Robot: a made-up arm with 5 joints. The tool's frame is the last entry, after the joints. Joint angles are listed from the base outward. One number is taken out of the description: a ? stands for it. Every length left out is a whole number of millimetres.
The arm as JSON. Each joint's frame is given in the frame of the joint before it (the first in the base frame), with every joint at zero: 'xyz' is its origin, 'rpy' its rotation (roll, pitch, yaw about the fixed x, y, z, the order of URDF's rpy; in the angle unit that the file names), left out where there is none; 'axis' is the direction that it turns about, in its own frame. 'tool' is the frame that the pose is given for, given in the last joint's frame.
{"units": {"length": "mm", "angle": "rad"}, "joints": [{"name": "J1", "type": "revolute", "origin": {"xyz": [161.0, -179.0, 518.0], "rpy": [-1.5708, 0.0, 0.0]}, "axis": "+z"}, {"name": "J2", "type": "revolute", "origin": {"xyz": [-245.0, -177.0, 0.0], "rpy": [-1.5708, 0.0, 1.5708]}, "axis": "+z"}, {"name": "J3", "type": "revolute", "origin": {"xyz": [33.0, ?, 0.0], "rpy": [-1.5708, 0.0, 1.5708]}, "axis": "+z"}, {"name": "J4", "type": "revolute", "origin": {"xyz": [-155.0, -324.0, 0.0], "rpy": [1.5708, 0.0, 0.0]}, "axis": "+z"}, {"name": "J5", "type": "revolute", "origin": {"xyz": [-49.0, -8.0, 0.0], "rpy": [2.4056, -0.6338, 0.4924]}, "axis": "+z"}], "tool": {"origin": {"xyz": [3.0, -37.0, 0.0], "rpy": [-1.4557, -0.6, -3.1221]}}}
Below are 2 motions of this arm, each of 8 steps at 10 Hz.
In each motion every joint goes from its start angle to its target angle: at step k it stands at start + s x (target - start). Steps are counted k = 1, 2, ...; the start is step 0. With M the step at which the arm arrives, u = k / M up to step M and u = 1 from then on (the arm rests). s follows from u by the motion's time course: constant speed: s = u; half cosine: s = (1 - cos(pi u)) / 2; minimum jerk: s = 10 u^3 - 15 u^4 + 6 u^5.
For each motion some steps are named. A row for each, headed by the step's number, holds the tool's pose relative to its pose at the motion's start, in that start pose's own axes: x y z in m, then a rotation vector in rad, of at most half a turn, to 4 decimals.
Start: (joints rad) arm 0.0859 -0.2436 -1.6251 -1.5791 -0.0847
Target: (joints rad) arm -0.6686 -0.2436 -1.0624 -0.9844 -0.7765
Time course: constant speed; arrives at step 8
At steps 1, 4, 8:
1: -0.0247 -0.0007 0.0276 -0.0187 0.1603 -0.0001
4: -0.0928 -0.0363 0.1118 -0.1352 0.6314 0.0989
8: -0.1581 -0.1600 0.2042 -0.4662 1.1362 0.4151

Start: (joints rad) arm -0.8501 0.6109 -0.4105 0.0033 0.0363
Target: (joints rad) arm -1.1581 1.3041 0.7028 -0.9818 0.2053
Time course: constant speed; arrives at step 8
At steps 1, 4, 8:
1: -0.0291 -0.0402 -0.0236 -0.0112 -0.0433 0.1367
4: -0.1062 -0.1596 -0.0536 -0.0434 -0.0068 0.4859
8: -0.2076 -0.2473 0.0033 0.0114 0.3426 0.6776

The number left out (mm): 219.0
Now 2 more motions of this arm.
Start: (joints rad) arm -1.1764 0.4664 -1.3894 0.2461 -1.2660
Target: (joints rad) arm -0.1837 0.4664 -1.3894 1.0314 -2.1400
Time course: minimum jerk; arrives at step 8
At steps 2, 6, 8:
2: 0.0001 0.0010 0.0054 -0.1066 0.1700 -0.1486
6: -0.0291 -0.0315 0.0276 -0.4749 1.5189 -1.3779
8: -0.0414 -0.0362 0.0334 -0.4401 1.6876 -1.5522

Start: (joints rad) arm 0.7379 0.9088 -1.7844 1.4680 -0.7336
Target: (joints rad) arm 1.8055 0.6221 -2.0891 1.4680 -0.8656
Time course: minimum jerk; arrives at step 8
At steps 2, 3, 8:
2: -0.0165 -0.0013 0.0086 -0.0573 -0.0144 -0.0757
3: -0.0448 0.0026 0.0204 -0.1459 -0.0309 -0.2095
8: -0.1373 0.0901 0.0301 -0.3873 -0.0191 -0.8708

